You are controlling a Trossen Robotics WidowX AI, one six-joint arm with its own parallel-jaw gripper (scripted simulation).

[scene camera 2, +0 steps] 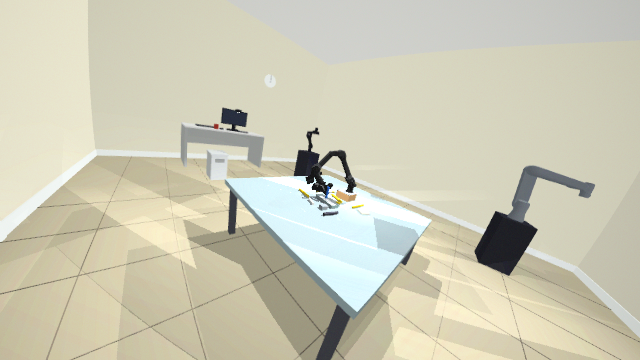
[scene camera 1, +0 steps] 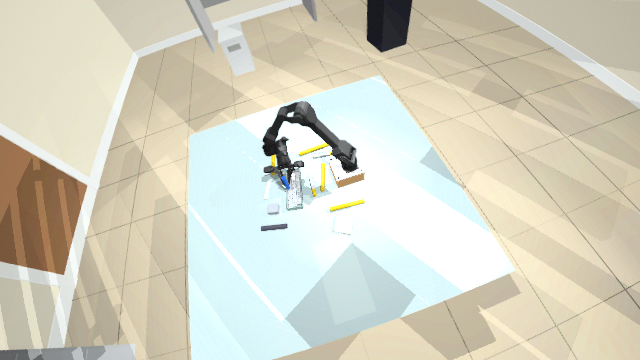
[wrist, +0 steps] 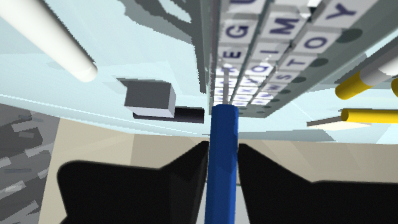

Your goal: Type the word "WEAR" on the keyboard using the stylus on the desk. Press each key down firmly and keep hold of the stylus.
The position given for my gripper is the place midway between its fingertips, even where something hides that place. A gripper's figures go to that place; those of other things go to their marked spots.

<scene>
My gripper (wrist: 223,148) is 11 cm from the lens. A grey block (wrist: 147,98) is 20 cm from the lens.
</scene>
